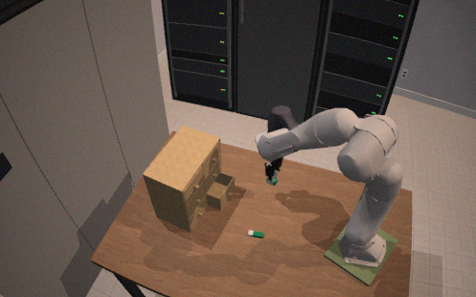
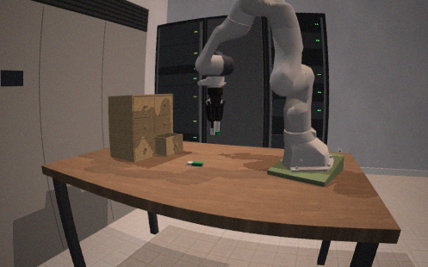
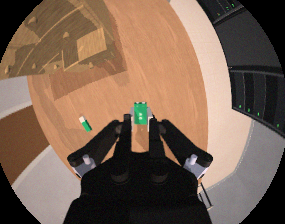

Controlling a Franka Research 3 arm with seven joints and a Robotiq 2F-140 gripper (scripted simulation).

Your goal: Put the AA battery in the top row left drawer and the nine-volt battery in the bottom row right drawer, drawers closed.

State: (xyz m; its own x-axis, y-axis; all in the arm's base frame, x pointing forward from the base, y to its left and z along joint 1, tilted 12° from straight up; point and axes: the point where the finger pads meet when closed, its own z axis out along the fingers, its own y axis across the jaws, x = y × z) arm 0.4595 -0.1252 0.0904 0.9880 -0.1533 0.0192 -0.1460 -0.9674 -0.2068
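The nine-volt battery is 10 mm ahead of my hand and 20 mm below it. The rest, counted from my hand: white-and-green cylinder (40 mm behind, 230 mm to the left, 130 mm below); AA battery (280 mm ahead, 260 mm to the left, 80 mm above).
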